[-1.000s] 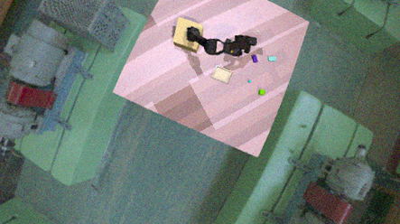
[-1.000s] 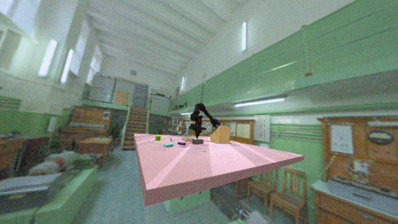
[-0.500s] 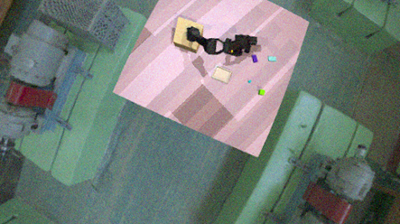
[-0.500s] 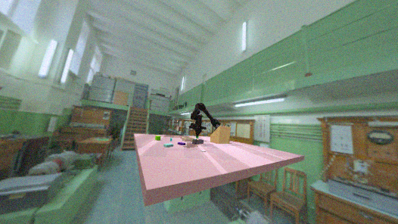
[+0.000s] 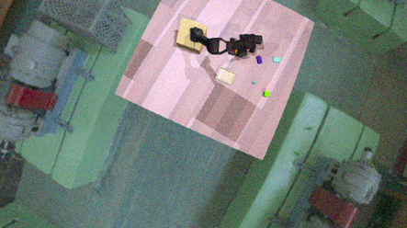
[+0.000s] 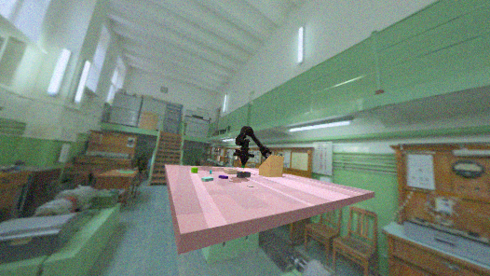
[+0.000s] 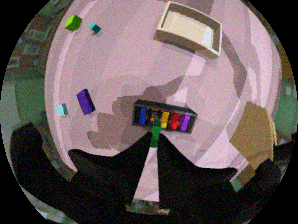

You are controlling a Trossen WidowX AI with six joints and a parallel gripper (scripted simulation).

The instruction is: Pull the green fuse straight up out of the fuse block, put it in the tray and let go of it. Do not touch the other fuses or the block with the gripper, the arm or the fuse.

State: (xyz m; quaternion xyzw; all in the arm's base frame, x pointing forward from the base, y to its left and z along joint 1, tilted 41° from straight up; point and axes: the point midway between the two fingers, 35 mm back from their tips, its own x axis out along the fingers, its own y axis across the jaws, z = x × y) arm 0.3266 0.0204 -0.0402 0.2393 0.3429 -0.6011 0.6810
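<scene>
The cream tray lies 10 mm behind my gripper tip, 210 mm to the right of it and 90 mm below it. From my gripper tip the other things lie so: purple block 180 mm ahead, 30 mm to the left, 80 mm below; green fuse 10 mm below; green cube 330 mm ahead, 200 mm to the right, 70 mm below.
</scene>
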